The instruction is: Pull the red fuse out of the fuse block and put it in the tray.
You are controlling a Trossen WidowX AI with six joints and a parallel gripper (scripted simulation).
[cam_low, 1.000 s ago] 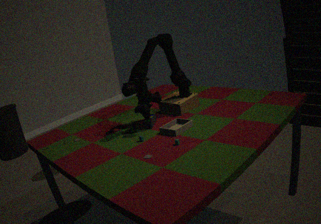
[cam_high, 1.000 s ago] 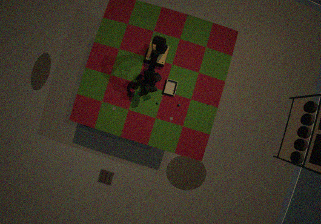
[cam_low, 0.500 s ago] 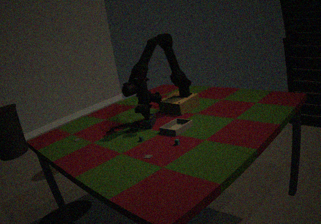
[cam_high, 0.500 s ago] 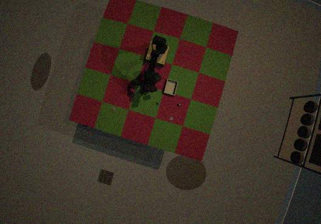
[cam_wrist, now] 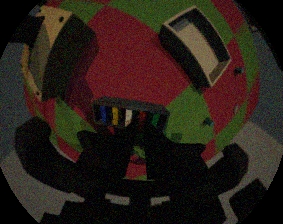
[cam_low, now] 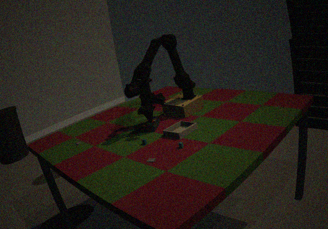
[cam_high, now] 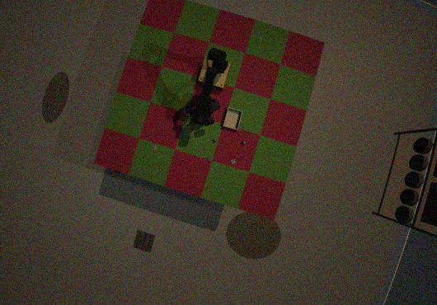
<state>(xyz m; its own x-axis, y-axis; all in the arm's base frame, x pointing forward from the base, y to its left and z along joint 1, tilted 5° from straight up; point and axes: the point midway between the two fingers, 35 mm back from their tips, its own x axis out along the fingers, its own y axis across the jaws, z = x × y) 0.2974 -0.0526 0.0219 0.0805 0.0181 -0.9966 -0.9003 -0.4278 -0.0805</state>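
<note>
My gripper tip is 10 mm short of the tray, 180 mm to the right of it and 40 mm above it. From my gripper tip the other things lie so: red fuse 10 mm below.
</note>
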